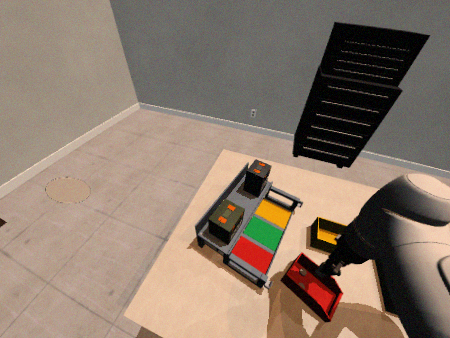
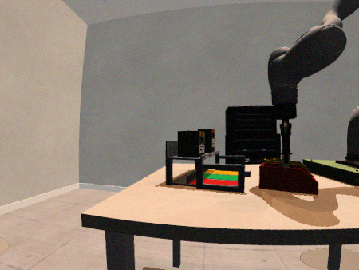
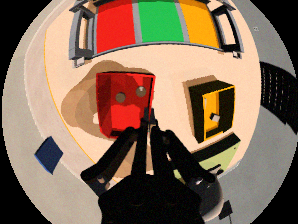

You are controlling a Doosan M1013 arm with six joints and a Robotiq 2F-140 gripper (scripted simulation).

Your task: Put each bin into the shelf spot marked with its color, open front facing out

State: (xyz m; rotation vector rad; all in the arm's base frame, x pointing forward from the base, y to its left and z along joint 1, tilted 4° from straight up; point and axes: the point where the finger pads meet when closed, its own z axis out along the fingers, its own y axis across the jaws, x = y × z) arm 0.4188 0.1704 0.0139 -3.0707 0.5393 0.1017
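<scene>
Right now my hand is 10 mm short of the red bin, 50 mm to the right of it and 40 mm above it. The rest, counted from my hand: yellow bin: 50 mm behind, 160 mm to the right, 40 mm below; then dark box: 320 mm ahead, 210 mm to the right, 90 mm above.
</scene>
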